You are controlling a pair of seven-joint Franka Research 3 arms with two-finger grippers.
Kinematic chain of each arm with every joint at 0, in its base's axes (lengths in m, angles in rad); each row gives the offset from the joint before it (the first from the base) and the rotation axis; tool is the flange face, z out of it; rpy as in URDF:
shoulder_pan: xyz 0 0 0.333 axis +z
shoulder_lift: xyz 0 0 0 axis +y
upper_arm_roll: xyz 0 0 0.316 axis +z
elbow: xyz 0.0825 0 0 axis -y
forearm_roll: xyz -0.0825 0 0.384 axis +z
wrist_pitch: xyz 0 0 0 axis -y
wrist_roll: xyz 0.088 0 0 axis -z
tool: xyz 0 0 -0.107 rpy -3.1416 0 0
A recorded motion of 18 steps. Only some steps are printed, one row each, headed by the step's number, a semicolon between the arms.
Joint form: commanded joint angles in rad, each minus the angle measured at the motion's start. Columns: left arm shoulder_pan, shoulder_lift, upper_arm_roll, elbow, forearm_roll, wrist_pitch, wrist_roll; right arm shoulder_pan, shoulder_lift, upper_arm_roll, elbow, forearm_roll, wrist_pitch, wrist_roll.
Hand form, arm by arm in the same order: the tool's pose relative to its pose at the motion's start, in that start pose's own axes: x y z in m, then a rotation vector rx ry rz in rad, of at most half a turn. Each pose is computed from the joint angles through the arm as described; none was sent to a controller.
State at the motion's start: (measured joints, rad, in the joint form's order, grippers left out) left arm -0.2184 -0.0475 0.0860 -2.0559 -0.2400 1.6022 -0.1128; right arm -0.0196 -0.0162 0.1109 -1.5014 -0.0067 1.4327 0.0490
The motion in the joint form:
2: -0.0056 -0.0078 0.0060 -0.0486 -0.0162 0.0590 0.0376; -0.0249 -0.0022 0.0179 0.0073 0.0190 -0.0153 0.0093
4: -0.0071 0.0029 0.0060 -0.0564 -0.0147 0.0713 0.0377; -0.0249 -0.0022 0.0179 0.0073 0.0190 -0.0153 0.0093
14: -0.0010 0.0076 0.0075 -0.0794 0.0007 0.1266 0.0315; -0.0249 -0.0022 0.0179 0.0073 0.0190 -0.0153 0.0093
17: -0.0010 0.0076 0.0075 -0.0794 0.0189 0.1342 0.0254; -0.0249 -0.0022 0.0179 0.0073 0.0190 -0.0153 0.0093
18: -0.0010 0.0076 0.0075 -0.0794 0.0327 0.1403 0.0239; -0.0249 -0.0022 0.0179 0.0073 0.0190 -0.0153 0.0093
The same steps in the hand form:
2: 0.0025 -0.0032 0.0141 -0.0184 0.0177 0.0267; -0.0025 0.0014 -0.0031 0.0183 -0.0068 0.0135
4: 0.0064 -0.0041 0.0211 -0.0145 0.0122 0.0232; -0.0025 0.0014 -0.0031 0.0183 -0.0068 0.0135
14: 0.0131 -0.0117 0.0278 -0.0037 0.0434 0.0050; -0.0025 0.0014 -0.0031 0.0183 -0.0068 0.0135
17: 0.0140 -0.0132 0.0271 0.0134 0.0525 0.0014; -0.0025 0.0014 -0.0031 0.0183 -0.0068 0.0135
18: 0.0147 -0.0144 0.0265 0.0265 0.0598 0.0020; -0.0025 0.0014 -0.0031 0.0183 -0.0068 0.0135

